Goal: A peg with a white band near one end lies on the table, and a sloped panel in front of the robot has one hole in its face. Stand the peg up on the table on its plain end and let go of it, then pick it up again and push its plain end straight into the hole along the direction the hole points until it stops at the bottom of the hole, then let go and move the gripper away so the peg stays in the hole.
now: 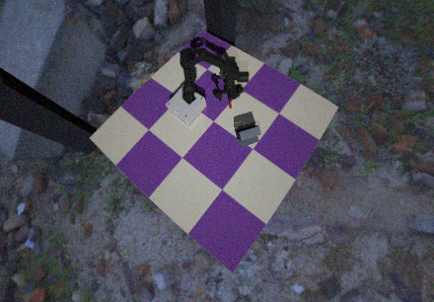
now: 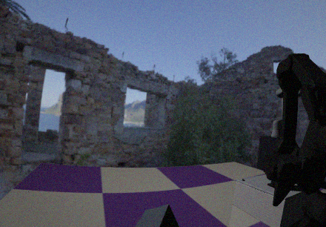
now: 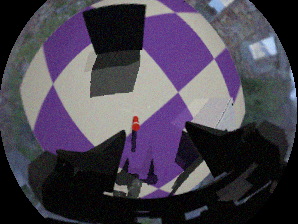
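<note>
My gripper tip is 10 mm short of the red peg, 30 mm to the right of it and 60 mm above it. From my gripper tip the other things lie so: sloped grey panel 240 mm ahead, 50 mm to the right, 50 mm below.
</note>
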